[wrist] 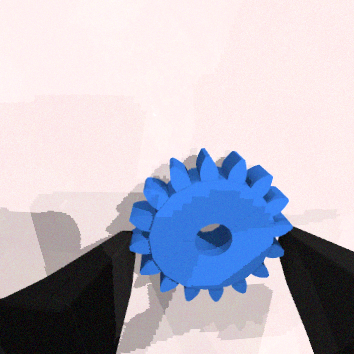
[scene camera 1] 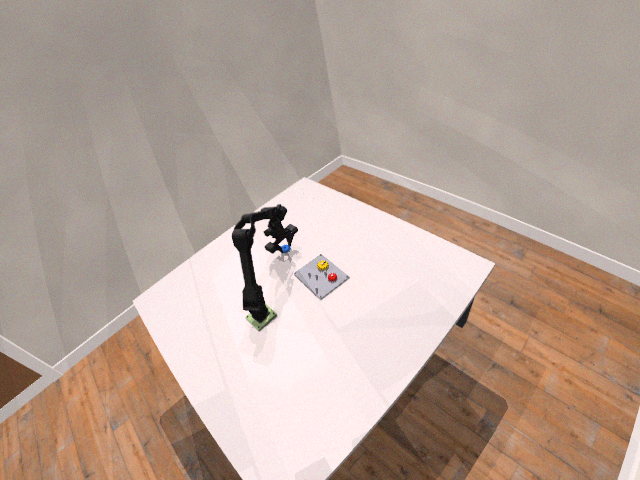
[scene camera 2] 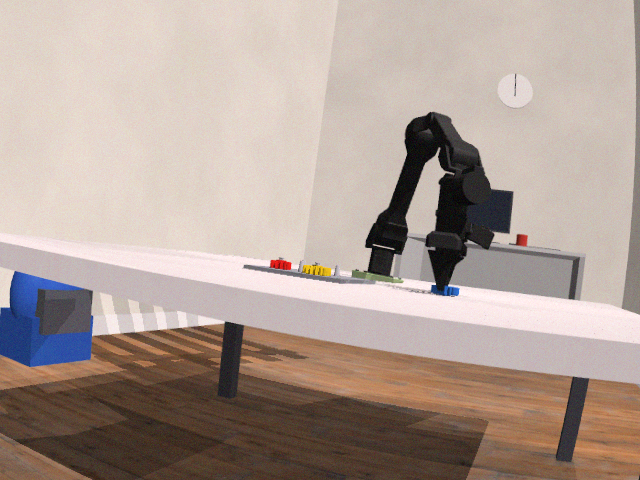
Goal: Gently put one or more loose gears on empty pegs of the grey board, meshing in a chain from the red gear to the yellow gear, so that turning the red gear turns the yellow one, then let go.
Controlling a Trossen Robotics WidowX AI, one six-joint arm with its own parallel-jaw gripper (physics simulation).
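Places are measured from the arm's base along level axes (x back, y up, z left), in metres.
Pixels of known places: gripper, fingertip midpoint: [wrist: 207, 240] [scene camera 1: 286, 249] [scene camera 2: 441, 291]; arm's base, link origin: [scene camera 1: 260, 314] [scene camera 2: 378, 275].
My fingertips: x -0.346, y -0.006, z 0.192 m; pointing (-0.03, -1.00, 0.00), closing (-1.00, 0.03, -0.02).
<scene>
Ahead of a thing's pixels: the offset from my fingertips to its middle. Level surfaces: height alone.
A blue gear {dx +0.000, dy +0.001, dz +0.006 m} [scene camera 1: 286, 248] [scene camera 2: 445, 290] [wrist: 182, 232] lies on the white table {dy -0.007 m} [scene camera 1: 375, 333], left of the grey board {dx +0.027, dy +0.008, dz -0.264 m} [scene camera 1: 320, 290] [scene camera 2: 347, 279]. My gripper [scene camera 1: 285, 247] [scene camera 2: 444, 285] [wrist: 207, 240] points straight down over it. Its two black fingers press on the gear's teeth from both sides, so it is shut on the gear. The red gear [scene camera 1: 332, 276] [scene camera 2: 280, 264] and the yellow gear {dx -0.018, dy +0.009, dz -0.239 m} [scene camera 1: 323, 265] [scene camera 2: 316, 270] sit on pegs of the board. Empty pegs [scene camera 1: 316, 276] [scene camera 2: 301, 264] stand on the board's near part.
The arm's green base plate [scene camera 1: 261, 320] [scene camera 2: 377, 276] sits on the table in front of the gripper. Behind the table, in the scene camera 2 view, a grey counter [scene camera 2: 523, 271] carries a dark screen [scene camera 2: 494, 210] and a small red cylinder [scene camera 2: 522, 239].
</scene>
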